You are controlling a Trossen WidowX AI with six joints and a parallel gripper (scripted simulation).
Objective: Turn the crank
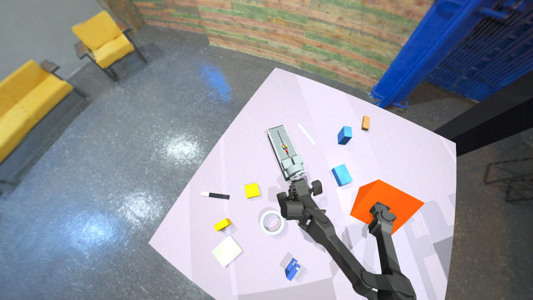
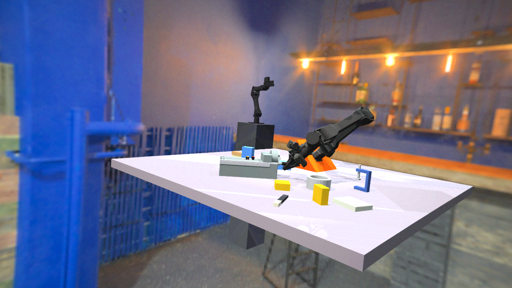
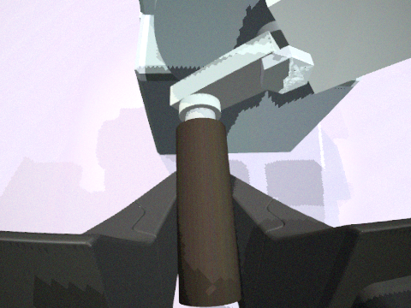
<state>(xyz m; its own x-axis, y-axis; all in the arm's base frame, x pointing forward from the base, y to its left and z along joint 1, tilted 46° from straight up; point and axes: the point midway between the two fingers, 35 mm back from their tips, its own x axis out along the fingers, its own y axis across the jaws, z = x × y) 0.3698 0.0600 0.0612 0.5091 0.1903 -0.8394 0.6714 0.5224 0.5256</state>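
Right now my gripper tip is 30 mm below the brown crank handle, 10 mm to the right of it and 10 mm past it. The rest, counted from my gripper tip: metal strip (290 mm to the right, 60 mm ahead, 40 mm below); then blue clamp (310 mm to the left, 150 mm behind, 10 mm above); then red pointer (110 mm to the right, 90 mm ahead, 40 mm above).
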